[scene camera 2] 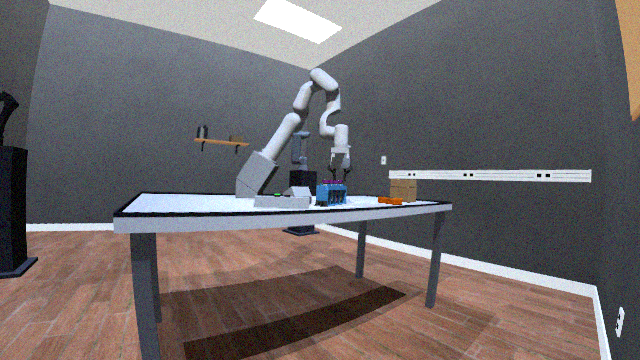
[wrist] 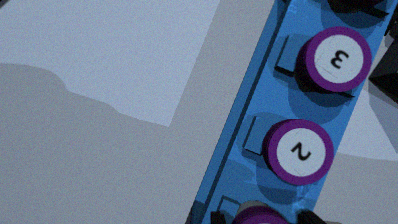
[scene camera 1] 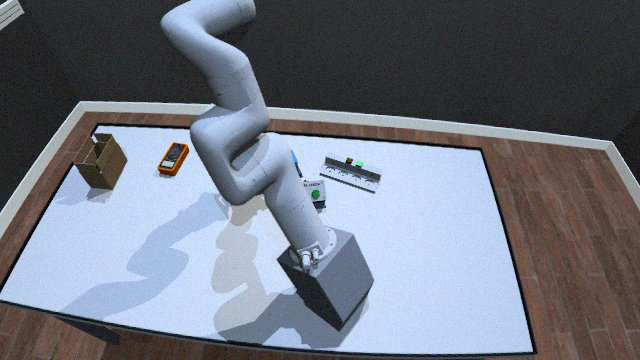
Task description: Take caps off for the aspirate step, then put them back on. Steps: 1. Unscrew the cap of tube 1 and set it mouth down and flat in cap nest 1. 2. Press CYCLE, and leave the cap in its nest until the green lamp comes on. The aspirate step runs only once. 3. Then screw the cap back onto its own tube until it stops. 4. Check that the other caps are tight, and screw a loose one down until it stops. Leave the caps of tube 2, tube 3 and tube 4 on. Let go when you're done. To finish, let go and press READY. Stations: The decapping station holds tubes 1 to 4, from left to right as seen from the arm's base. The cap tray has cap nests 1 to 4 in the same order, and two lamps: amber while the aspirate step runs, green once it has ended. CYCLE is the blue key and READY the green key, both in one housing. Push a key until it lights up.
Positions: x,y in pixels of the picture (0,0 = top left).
A cardboard box (scene camera 1: pixel 112 160) is 1.43 m from the lens.
